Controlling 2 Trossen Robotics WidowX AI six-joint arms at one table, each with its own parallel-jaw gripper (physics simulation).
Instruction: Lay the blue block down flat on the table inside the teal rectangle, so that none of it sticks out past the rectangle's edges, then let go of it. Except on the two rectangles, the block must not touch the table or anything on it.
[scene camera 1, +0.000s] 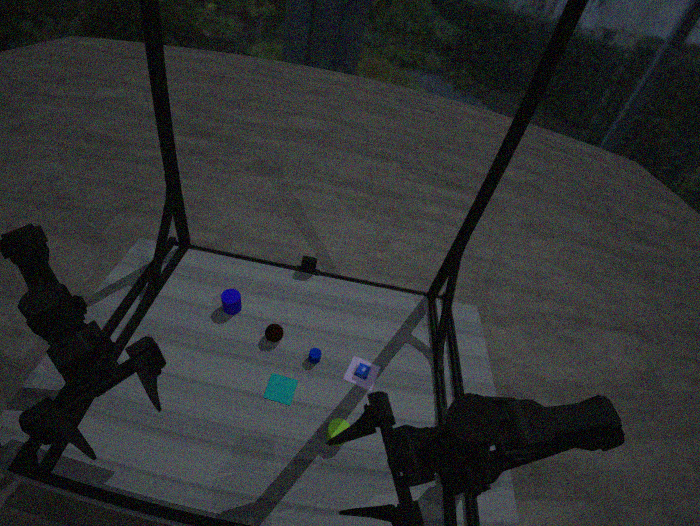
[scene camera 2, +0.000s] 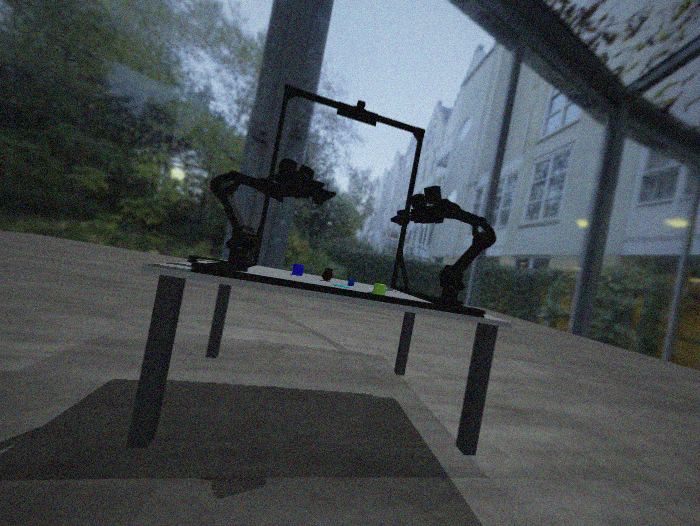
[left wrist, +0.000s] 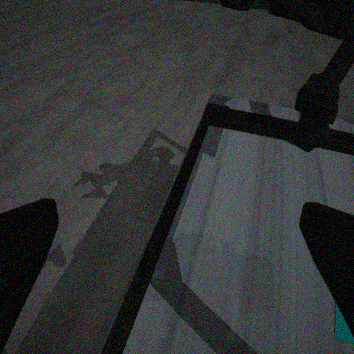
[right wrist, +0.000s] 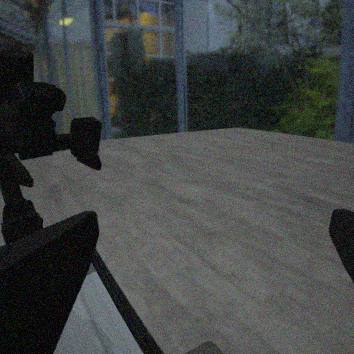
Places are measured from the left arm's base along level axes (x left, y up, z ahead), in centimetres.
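Pixels of known places: left gripper, fingertip midpoint: (scene camera 1: 333, 476) (scene camera 2: 398, 219) (left wrist: 181, 212) (right wrist: 68, 174); right gripper, fingertip midpoint: (scene camera 1: 127, 433) (scene camera 2: 330, 189) (right wrist: 214, 222); left arm's base at its link origin: (scene camera 1: 457, 478) (scene camera 2: 448, 302); right arm's base at its link origin: (scene camera 2: 236, 265) (left wrist: 305, 135).
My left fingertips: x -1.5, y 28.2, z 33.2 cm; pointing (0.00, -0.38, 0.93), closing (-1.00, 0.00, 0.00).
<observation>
For each thing: its top centre in the pictures, then the offset to it from my left fingertips. "*": a spot on its surface instead.
- blue block at its top centre: (scene camera 1: 363, 369) dx -29.3, dy -28.1, dz -17.4 cm
- pale pink rectangle at a spot on its surface: (scene camera 1: 349, 375) * dx -28.9, dy -30.0, dz -13.8 cm
- teal rectangle at a spot on its surface: (left wrist: 342, 327) (scene camera 1: 284, 399) (scene camera 2: 345, 286) * dx -24.1, dy -30.0, dz +3.7 cm
- small blue cylinder at its top centre: (scene camera 1: 315, 352) (scene camera 2: 351, 279) dx -34.8, dy -27.0, dz -5.1 cm
- dark brown round object at its top centre: (scene camera 1: 274, 327) (scene camera 2: 327, 271) dx -42.1, dy -25.1, dz +5.2 cm
- larger blue cylinder at its top centre: (scene camera 1: 230, 295) (scene camera 2: 298, 264) dx -53.0, dy -24.7, dz +17.1 cm
- lime object at its top centre: (scene camera 1: 339, 429) (scene camera 2: 380, 284) dx -13.8, dy -25.7, dz -7.6 cm
The blue block (scene camera 1: 362, 370) is on the pale pink rectangle (scene camera 1: 349, 375), right of centre on the table in scene camera 1; I cannot tell whether it stands or lies. The teal rectangle (scene camera 1: 280, 389) (scene camera 2: 341, 286) (left wrist: 342, 327) is bare, to the left and nearer the front; part of it shows at the left wrist view's right edge. My left gripper (scene camera 1: 335, 477) (scene camera 2: 393, 218) (left wrist: 181, 212) is open and empty, high above the table's front right. My right gripper (scene camera 1: 127, 434) (scene camera 2: 332, 196) (right wrist: 214, 222) is open and empty, high over the left side.
A small blue cylinder (scene camera 1: 314, 355) (scene camera 2: 350, 282) stands between the rectangles. A dark brown round object (scene camera 1: 273, 332) (scene camera 2: 327, 274) and a larger blue cylinder (scene camera 1: 230, 302) (scene camera 2: 297, 269) stand farther back left. A lime object (scene camera 1: 338, 426) (scene camera 2: 379, 289) is at the front, partly behind a left finger. Frame posts flank the table.
</observation>
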